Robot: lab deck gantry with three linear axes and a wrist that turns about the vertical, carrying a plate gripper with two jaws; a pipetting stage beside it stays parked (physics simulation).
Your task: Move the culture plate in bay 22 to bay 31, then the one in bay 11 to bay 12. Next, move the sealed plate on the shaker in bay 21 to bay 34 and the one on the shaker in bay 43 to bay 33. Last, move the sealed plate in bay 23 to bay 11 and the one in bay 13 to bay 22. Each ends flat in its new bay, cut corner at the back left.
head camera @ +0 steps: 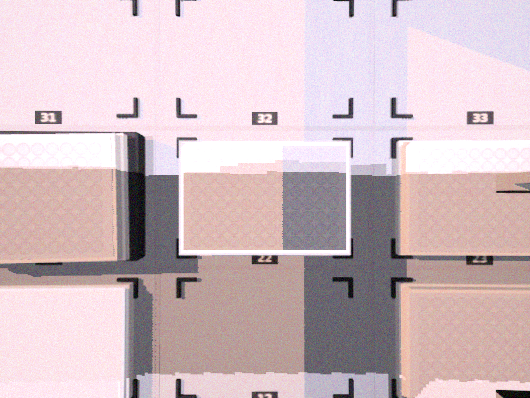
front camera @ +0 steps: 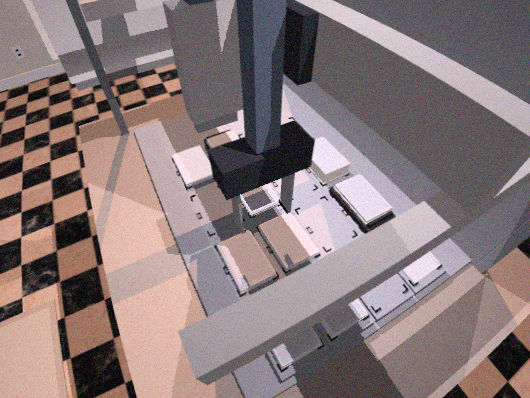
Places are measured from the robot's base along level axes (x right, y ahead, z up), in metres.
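Pixels of known places: gripper, fingertip midpoint: (front camera: 262, 216); robot's base, origin of the base link: (front camera: 173, 159).
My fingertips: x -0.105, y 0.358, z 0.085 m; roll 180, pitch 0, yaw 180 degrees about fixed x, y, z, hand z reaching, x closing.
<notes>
For each thing: its top centre in the pictures, then the offset to it from my fingertips. "spot": a spot on its surface instead.
- culture plate, middle of its top: (head camera: 264, 197) (front camera: 254, 189) dx -0.045, dy -0.130, dz -0.071 m
- bay 11 plate, middle of its top: (head camera: 31, 350) (front camera: 193, 163) dx +0.062, dy -0.294, dz -0.069 m
- bay 21 sealed plate, middle of its top: (head camera: 17, 198) (front camera: 228, 146) dx -0.044, dy -0.288, dz -0.049 m
- bay 23, surface spot: (head camera: 460, 215) spot: dx -0.033, dy +0.011, dz -0.071 m
- bay 13, surface spot: (head camera: 465, 335) (front camera: 244, 249) spot: dx +0.053, dy +0.014, dz -0.071 m
- bay 43 plate, middle of its top: (front camera: 363, 195) dx -0.261, dy +0.034, dz -0.049 m
- tall white block, middle of its top: (front camera: 324, 154) dx -0.259, dy -0.130, dz -0.043 m
My gripper (front camera: 262, 221) is open, its jaws pointing down over bay 22; the jaws do not show in the head view. The culture plate (front camera: 258, 200) (head camera: 265, 200) lies flat in bay 22. The bay 11 plate (front camera: 194, 166) (head camera: 60, 335) is beside it. The bay 21 sealed plate (front camera: 220, 139) (head camera: 55, 205) sits on its dark shaker (head camera: 136, 200). Sealed plates lie in bay 23 (front camera: 287, 242) (head camera: 460, 215) and bay 13 (front camera: 250, 257) (head camera: 465, 335). The bay 43 plate (front camera: 362, 197) sits on a shaker. Labels 31 (head camera: 48, 117) and 33 (head camera: 480, 118) show. Cut corners are unclear.
A tall white block (front camera: 329, 157) stands on the deck behind the bay 43 shaker. A grey beam (front camera: 310, 285) crosses the front, with small plates (front camera: 422, 267) (front camera: 282, 356) beyond it. A tall grey block (front camera: 205, 70) stands behind, and a clear wall panel (front camera: 400, 110) at the right.
</notes>
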